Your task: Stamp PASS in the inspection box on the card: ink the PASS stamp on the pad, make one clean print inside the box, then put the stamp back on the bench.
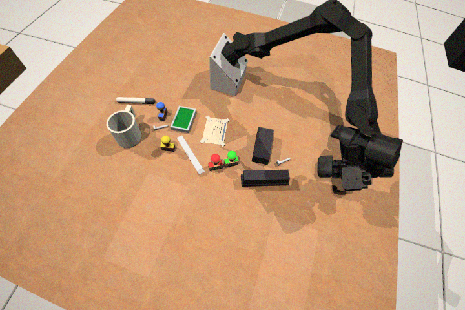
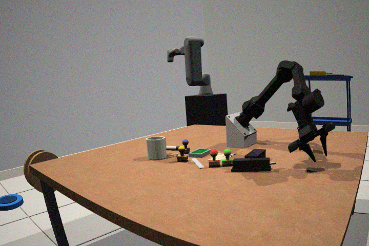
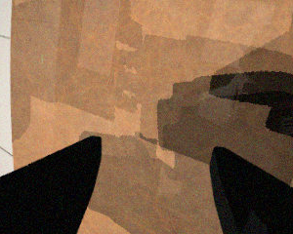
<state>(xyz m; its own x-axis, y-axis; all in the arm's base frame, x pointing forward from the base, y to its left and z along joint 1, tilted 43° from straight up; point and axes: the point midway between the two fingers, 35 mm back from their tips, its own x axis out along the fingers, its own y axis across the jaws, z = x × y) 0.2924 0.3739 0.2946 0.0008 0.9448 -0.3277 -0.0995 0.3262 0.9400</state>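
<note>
The green-knobbed pass stamp lies 5 cm ahead of my gripper tip, 36 cm to the right of it and 2 cm below it. Also, from my gripper tip: red-knobbed stamp (8 cm ahead, 40 cm to the right, 2 cm below); inspection card (4 cm behind, 45 cm to the right, 4 cm below); ruler (6 cm ahead, 49 cm to the right, 4 cm below).
</note>
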